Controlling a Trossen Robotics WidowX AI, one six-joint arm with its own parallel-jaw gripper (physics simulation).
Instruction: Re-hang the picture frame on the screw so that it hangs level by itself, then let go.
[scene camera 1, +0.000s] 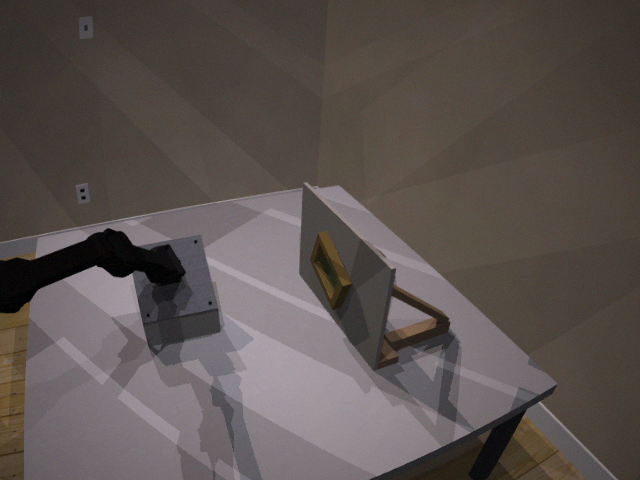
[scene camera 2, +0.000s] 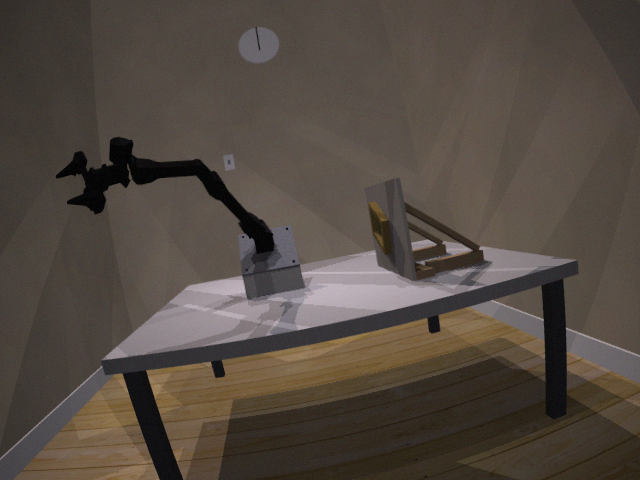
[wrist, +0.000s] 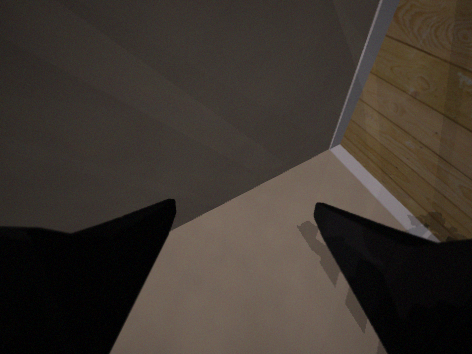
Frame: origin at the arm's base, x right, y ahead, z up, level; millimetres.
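Where they show: gripper, fingertip midpoint: (scene camera 2: 61, 189) (wrist: 245, 207); arm's base, link origin: (scene camera 1: 167, 272) (scene camera 2: 264, 246).
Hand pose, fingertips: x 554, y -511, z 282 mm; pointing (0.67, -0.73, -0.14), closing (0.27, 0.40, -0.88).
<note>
Each offset is from my fingertips to the centre of the thing. "*": to the spot under its first point. Level surfaces: height alone.
The picture frame @(dx -417, dy +914, dz -286 mm) (scene camera 1: 340, 294) (scene camera 2: 386, 237) has a gold-yellow border and a dark green picture. It rests against the front of an upright grey board @(* dx -262, dy +930, dz -307 mm) (scene camera 1: 364, 310) (scene camera 2: 399, 222), tilted, with its end nearer the cameras lower. The screw does not show. My gripper (scene camera 2: 62, 189) (wrist: 245, 207) is open, with nothing between its fingers. It is held out at the far left in the second scene view, high up and facing away from the board, far from the frame. In the first scene view the gripper is out of view. The frame does not show in the wrist view.
Wooden struts @(* dx -226, dy +1084, dz -409 mm) (scene camera 1: 416, 333) (scene camera 2: 454, 259) prop the board from behind on the white table @(dz -447 mm) (scene camera 1: 289, 403) (scene camera 2: 206, 320). The arm's grey base block (scene camera 1: 180, 325) (scene camera 2: 273, 283) stands to the left of the board. The wrist view faces walls and wooden floor (wrist: 425, 90).
</note>
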